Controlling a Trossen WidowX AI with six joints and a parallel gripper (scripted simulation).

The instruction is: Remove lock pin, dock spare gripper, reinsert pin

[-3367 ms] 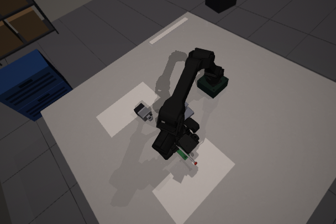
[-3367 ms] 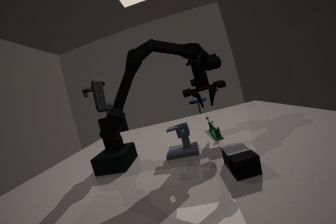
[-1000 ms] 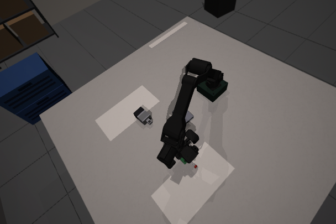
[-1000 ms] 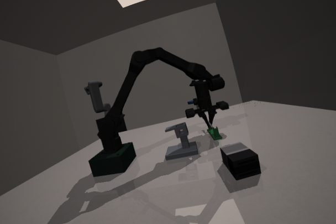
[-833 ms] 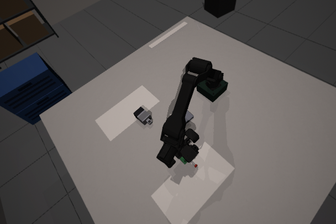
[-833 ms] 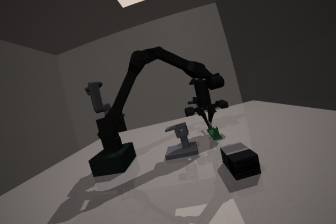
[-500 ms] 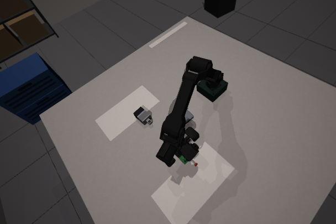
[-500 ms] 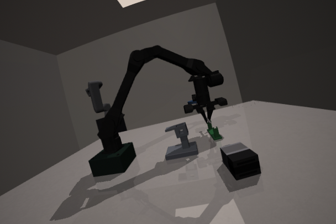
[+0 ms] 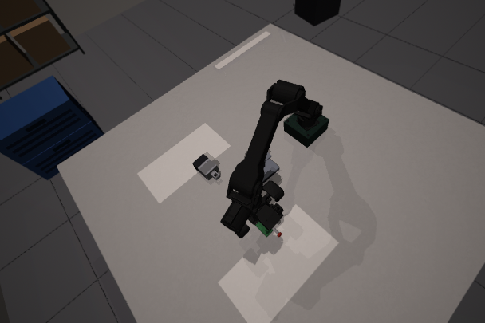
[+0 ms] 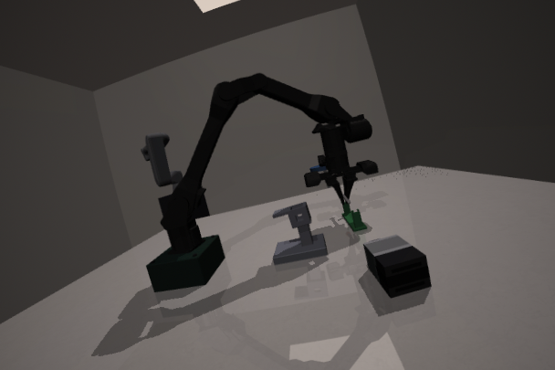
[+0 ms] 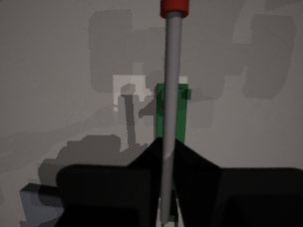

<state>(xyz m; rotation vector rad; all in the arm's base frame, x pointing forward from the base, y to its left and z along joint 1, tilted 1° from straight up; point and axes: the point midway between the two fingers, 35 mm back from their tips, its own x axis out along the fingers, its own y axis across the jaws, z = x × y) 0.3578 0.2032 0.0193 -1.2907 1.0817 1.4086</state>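
The green stand is 2 cm to the right of my gripper tip, 2 cm below it and 1 cm ahead of it. From my gripper tip the other things lie so: spare gripper (27 cm to the right, 6 cm ahead, 2 cm below); then grey mount (15 cm to the right, 10 cm behind, 1 cm above).
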